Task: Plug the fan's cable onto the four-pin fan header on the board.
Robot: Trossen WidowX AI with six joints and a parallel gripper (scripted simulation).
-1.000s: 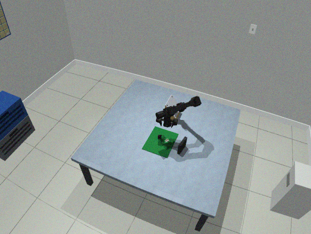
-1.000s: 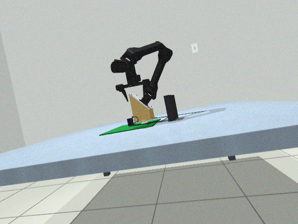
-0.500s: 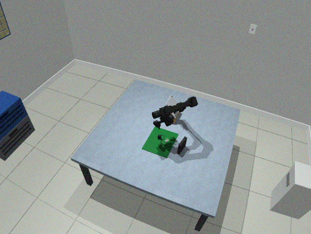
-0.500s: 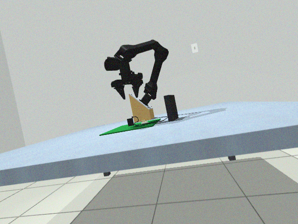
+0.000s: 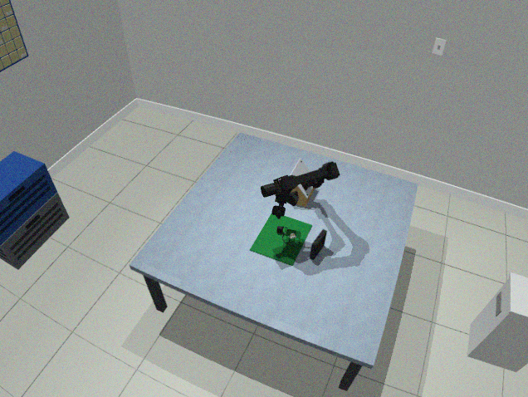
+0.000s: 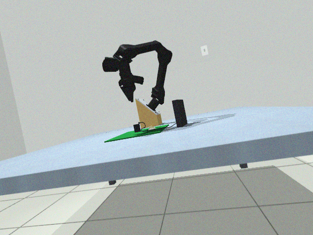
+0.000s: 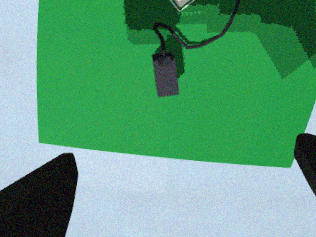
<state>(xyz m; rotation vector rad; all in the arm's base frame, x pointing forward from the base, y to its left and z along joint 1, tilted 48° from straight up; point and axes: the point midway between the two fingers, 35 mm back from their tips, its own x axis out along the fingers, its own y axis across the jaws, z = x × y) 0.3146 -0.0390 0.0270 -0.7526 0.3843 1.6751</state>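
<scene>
My gripper tip is 14 cm above the black fan plug. Round my gripper tip: black fan 2 cm ahead, 22 cm to the left, 10 cm below; then green board 3 cm ahead, 3 cm to the left, 17 cm below; then white four-pin header 8 cm to the left, 16 cm below.
</scene>
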